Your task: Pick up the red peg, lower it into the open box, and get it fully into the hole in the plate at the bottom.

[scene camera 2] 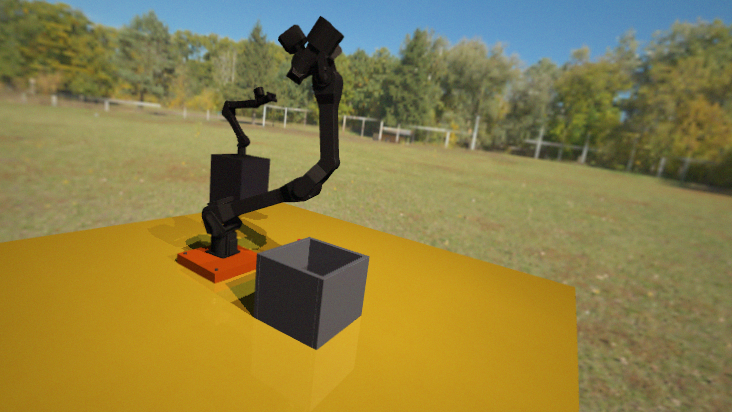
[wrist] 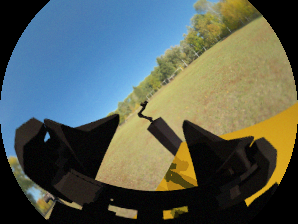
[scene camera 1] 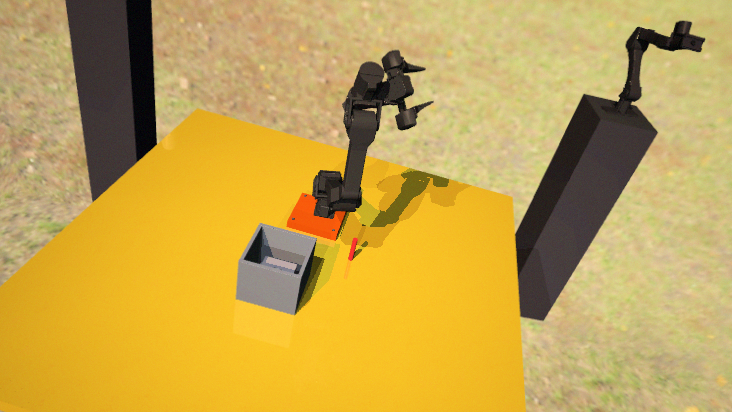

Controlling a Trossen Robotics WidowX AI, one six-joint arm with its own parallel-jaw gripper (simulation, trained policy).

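Scene camera 1 shows my gripper (scene camera 1: 429,85) and a grey box (scene camera 1: 257,284). In scene camera 2 you get the box (scene camera 2: 310,290) too. The wrist view has my gripper (wrist: 151,120), but the box is out of frame in the wrist view.
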